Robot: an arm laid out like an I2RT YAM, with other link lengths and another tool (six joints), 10 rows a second.
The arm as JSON. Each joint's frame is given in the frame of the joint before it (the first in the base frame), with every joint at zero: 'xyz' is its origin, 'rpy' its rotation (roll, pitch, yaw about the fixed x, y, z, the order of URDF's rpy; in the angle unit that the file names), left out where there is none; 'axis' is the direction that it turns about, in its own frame. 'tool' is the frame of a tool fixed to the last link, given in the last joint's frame.
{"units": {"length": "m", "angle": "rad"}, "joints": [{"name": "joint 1", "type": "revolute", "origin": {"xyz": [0.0, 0.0, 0.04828]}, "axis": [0.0, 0.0, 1.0]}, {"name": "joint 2", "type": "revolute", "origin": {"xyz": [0.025, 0.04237, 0.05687]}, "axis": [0.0, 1.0, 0.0]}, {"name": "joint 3", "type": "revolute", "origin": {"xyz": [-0.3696, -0.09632, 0.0]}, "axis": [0.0, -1.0, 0.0]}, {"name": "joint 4", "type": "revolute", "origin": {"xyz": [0.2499, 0.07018, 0.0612]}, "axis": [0.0, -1.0, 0.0]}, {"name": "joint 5", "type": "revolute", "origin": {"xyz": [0.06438, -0.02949, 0.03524]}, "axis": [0.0, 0.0, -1.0]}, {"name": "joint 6", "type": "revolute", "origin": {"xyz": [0.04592, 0.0, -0.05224]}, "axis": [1.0, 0.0, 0.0]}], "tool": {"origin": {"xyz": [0.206, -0.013, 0.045], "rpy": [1.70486, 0.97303, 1.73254]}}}
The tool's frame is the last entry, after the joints.
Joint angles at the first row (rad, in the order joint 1, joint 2, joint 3, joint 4, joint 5, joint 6):
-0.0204, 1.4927, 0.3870, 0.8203, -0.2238, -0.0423
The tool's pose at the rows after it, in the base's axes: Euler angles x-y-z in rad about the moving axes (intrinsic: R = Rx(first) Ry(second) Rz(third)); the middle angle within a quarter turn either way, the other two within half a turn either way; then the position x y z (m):
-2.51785 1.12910 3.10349 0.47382 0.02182 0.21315
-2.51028 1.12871 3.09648 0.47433 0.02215 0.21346
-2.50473 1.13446 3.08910 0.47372 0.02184 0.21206
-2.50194 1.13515 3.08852 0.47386 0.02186 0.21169
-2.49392 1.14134 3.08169 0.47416 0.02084 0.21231
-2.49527 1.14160 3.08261 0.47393 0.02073 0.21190
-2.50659 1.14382 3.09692 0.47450 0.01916 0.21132
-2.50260 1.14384 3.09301 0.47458 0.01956 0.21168
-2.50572 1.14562 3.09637 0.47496 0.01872 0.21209
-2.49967 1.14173 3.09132 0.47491 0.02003 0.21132
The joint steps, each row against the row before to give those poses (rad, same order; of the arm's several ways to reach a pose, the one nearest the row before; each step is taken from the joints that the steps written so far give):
-0.0023, 0.0189, -0.0027, 0.0186, -0.0030, 0.0007
-0.0016, 0.0023, 0.0009, 0.0029, -0.0044, 0.0000
-0.0003, 0.0092, -0.0128, 0.0284, 0.0007, -0.0008
0.0001, 0.0029, -0.0020, 0.0059, -0.0003, 0.0024
-0.0032, 0.0055, -0.0048, 0.0174, -0.0022, 0.0015
0.0001, 0.0007, -0.0018, 0.0024, 0.0006, -0.0004
-0.0003, 0.0017, 0.0006, 0.0000, 0.0052, 0.0032
0.0003, 0.0001, 0.0003, 0.0007, -0.0011, 0.0002
-0.0013, -0.0001, 0.0014, -0.0008, 0.0009, 0.0002
0.0012, 0.0015, -0.0002, 0.0000, -0.0031, 0.0006

